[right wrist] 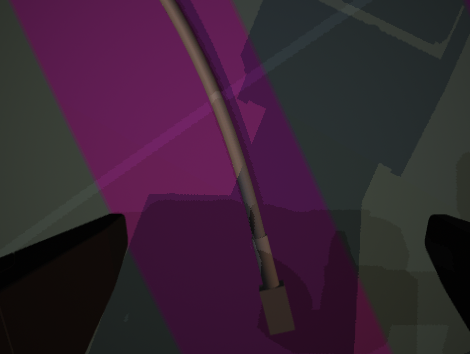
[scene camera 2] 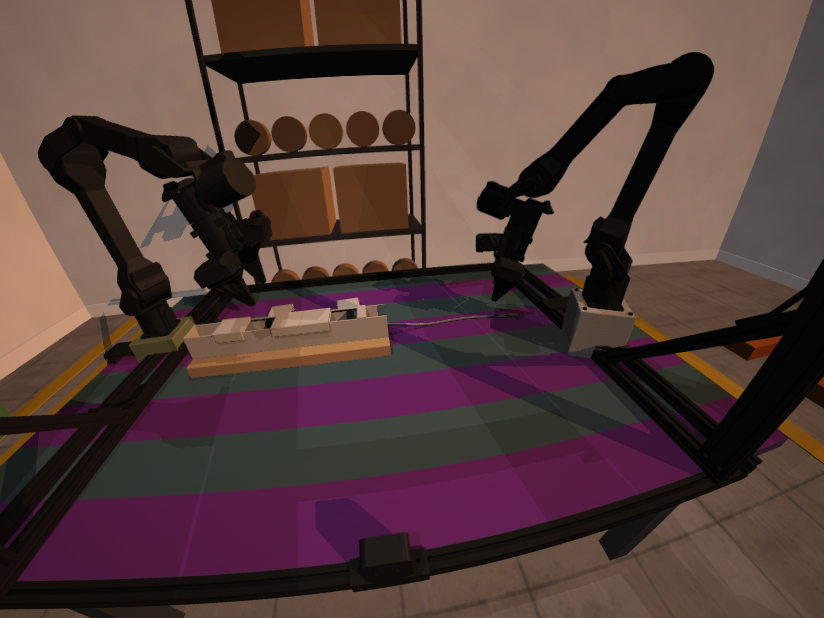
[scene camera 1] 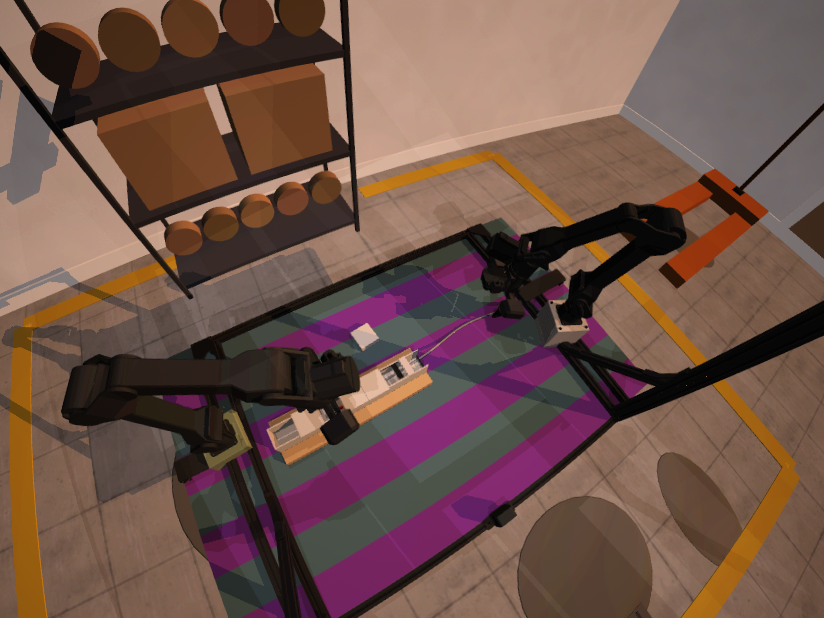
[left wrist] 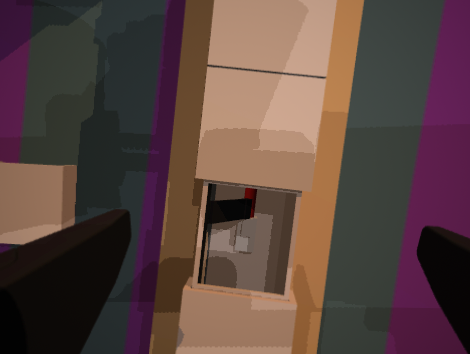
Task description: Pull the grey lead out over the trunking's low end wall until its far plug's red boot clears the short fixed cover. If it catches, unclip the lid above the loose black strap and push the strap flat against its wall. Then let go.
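Places are measured from the left arm's base along level axes (x ahead, y left, z up), in metres.
Pixels of known places: left gripper, fingertip midpoint: [scene camera 2: 259,293] [scene camera 1: 336,397] [left wrist: 273,231]; right gripper, fingertip midpoint: [right wrist: 275,229] [scene camera 2: 494,292] [scene camera 1: 489,303]; left arm's base, origin of the base link: [scene camera 2: 161,329] [scene camera 1: 220,437]; right arm's base, origin of the base link: [scene camera 2: 601,301] [scene camera 1: 568,315].
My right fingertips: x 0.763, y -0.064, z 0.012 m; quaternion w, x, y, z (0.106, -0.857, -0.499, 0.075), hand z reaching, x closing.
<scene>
Ahead of a thing's pixels: the offset from my right fingertips to its top centre. "spot": to the spot under its first point. Level surfaces: height alone.
The beige trunking @[dz +0.014, dx -0.458, dy -0.019 m] [scene camera 1: 379,383] [scene camera 2: 287,340] lies on a wooden board @[spot: dz -0.039, dx -0.376, dy -0.069 m] [scene camera 1: 391,401] [scene camera 2: 287,358]. In the left wrist view one bay [left wrist: 276,246] is open. Inside it I see the black strap @[spot: dz -0.009, dx -0.499, dy -0.006 m] [left wrist: 230,211] and a bit of the red boot @[dz -0.029, dx -0.495, dy -0.016 m] [left wrist: 250,196] under the edge of the cover @[dz +0.014, dx -0.454, dy -0.019 m] [left wrist: 255,165]. The grey lead @[spot: dz -0.059, dx -0.115, dy +0.000 m] [scene camera 1: 455,334] [scene camera 2: 446,320] [right wrist: 226,130] runs out of the trunking's end onto the mat, and its near plug @[dz -0.056, dx +0.047, dy -0.021 m] [right wrist: 277,310] lies flat. My left gripper [scene camera 1: 339,426] [scene camera 2: 240,291] is open and empty above the trunking. My right gripper [scene camera 1: 513,307] [scene camera 2: 502,288] is open and empty just above the lead's near end.
A loose white lid @[dz -0.045, dx -0.336, dy +0.124 m] [scene camera 1: 366,335] [scene camera 2: 351,303] lies on the striped mat @[dz -0.064 m] [scene camera 1: 471,442] behind the trunking. Another beige piece @[dz -0.045, dx -0.508, dy +0.139 m] [left wrist: 66,194] shows at the left edge of the left wrist view. A shelf rack [scene camera 1: 348,123] with boxes stands behind the table. Round stools [scene camera 1: 584,560] stand at the front.
</scene>
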